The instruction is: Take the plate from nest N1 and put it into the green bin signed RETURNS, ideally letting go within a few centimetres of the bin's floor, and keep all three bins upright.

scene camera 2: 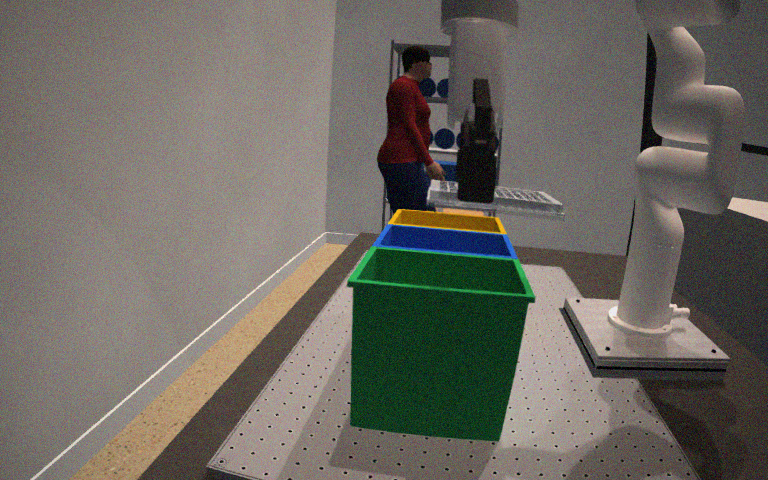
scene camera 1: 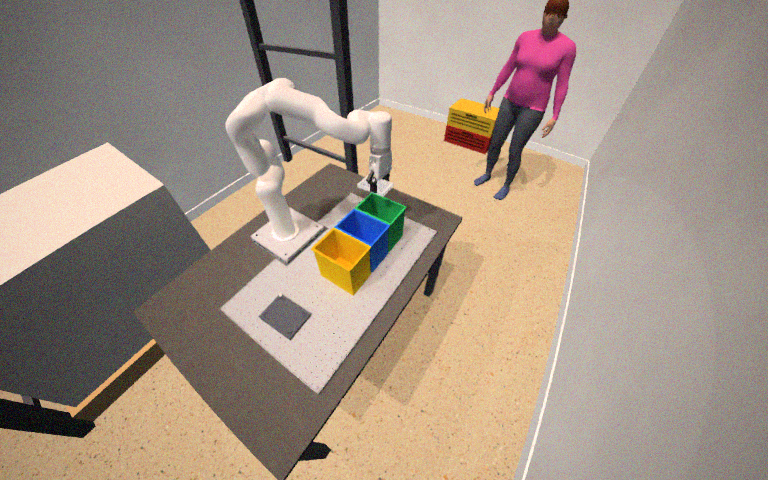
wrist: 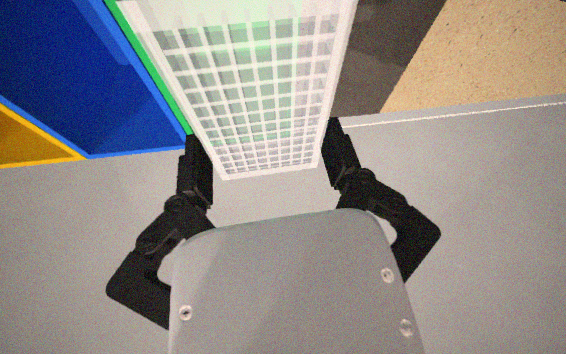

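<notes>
My gripper (scene camera 1: 373,185) (scene camera 2: 475,193) (wrist: 265,138) is shut on the clear gridded plate (scene camera 1: 385,187) (scene camera 2: 529,199) (wrist: 250,90), held by its two sides and roughly level. The plate is above the rims of the bins. In the wrist view, green shows through the plate, which overlaps the green bin (scene camera 1: 398,230) (scene camera 2: 436,362) (wrist: 154,75). The green bin stands upright; its RETURNS sign cannot be seen. The blue bin (scene camera 1: 380,254) (scene camera 2: 447,240) (wrist: 50,65) and yellow bin (scene camera 1: 339,272) (scene camera 2: 447,220) (wrist: 25,140) stand upright beside it. A dark grey nest (scene camera 1: 284,315) holds no plate; its label is unreadable.
The bins stand in a row on a perforated board (scene camera 1: 331,345) (scene camera 2: 283,390) on the dark table (scene camera 1: 226,390). The arm's base plate (scene camera 1: 269,244) (scene camera 2: 668,345) is beside them. A person in pink (scene camera 1: 543,73) and one in red (scene camera 2: 403,118) stand beyond the table.
</notes>
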